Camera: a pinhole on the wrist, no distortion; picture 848 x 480 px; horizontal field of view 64.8 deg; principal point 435.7 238.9 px. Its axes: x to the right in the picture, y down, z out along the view. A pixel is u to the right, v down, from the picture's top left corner.
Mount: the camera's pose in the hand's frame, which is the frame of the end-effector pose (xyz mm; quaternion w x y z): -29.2 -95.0 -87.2 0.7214 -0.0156 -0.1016 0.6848
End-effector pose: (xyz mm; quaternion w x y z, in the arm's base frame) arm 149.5 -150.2 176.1 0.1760 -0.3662 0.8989 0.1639
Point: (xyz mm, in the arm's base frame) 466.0 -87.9 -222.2
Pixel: 325.1 178.3
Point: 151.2 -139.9 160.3
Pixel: outside the picture
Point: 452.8 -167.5 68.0
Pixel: 121.1 407.1
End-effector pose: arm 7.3 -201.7 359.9 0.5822 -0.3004 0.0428 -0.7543
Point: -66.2 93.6 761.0
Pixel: 202.6 206.0
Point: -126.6 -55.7 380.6
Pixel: outside the picture
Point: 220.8 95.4 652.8
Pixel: 587.2 326.8
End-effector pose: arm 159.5 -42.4 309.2 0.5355 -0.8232 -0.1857 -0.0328
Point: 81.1 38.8 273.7
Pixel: 777.0 255.2
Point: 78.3 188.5 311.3
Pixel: 485.0 88.7
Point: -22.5 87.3 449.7
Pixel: 35.8 350.5
